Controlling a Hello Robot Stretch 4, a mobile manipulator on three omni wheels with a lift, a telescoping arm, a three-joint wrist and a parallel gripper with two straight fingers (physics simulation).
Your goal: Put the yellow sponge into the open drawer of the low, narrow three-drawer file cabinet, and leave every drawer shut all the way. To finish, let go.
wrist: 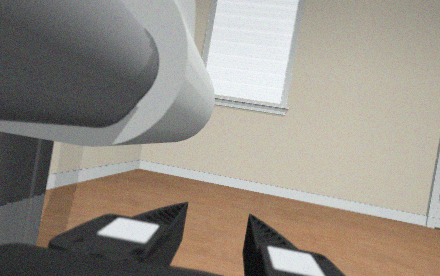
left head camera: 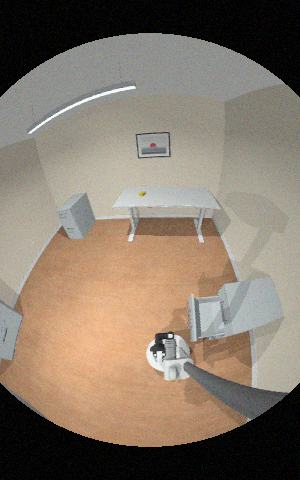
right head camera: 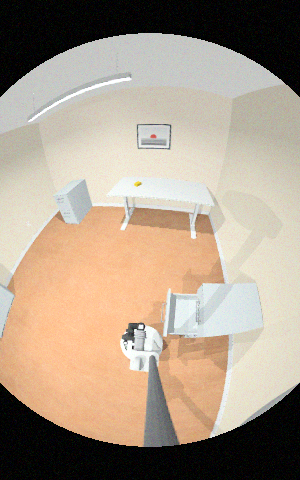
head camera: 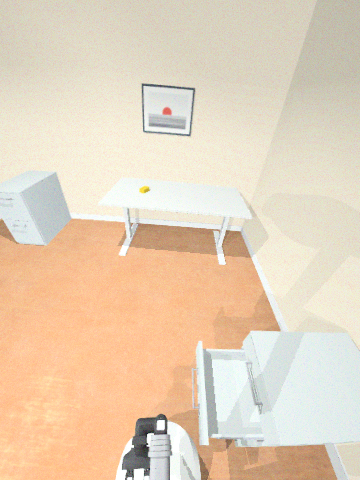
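The yellow sponge [head camera: 144, 189] [left head camera: 142, 193] [right head camera: 137, 184] lies on the left part of the white table [head camera: 190, 200] [left head camera: 170, 198] [right head camera: 165, 190] at the far wall. The low file cabinet [head camera: 315, 390] [left head camera: 255, 302] [right head camera: 232, 307] stands at the right. One drawer [head camera: 203, 395] [left head camera: 193, 320] [right head camera: 168, 315] is pulled out toward the left; a shut drawer's handle shows above it. No object shows in its visible inside. My gripper [wrist: 215, 226] [left head camera: 159, 358] is open and empty, over my base, left of the open drawer and far from the sponge. The cabinet's lowest part is hidden.
A taller grey cabinet [head camera: 42, 210] [left head camera: 77, 217] [right head camera: 75, 202] stands at the far left. Part of another grey unit [left head camera: 7, 332] [right head camera: 4, 310] shows at the left edge. The open drawer sticks out close to my base. A window [wrist: 252, 50] shows in the wrist view.
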